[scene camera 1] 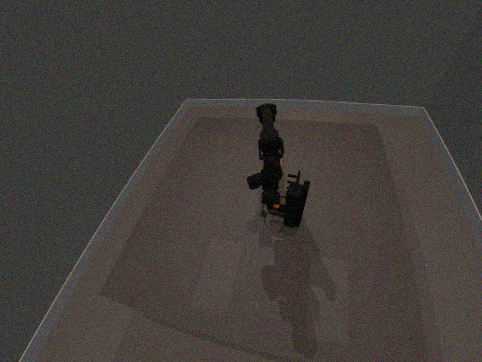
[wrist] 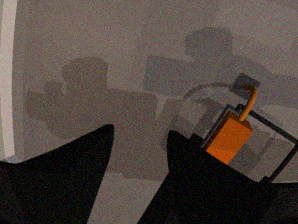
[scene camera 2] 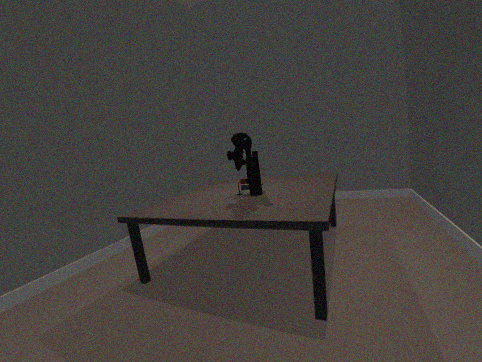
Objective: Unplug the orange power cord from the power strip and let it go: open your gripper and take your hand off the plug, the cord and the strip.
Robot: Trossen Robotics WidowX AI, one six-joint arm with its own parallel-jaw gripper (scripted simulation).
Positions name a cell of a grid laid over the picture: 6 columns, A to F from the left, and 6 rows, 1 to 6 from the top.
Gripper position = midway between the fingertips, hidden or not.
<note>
In view: my gripper (wrist: C4) and an orange plug (wrist: E4).
</note>
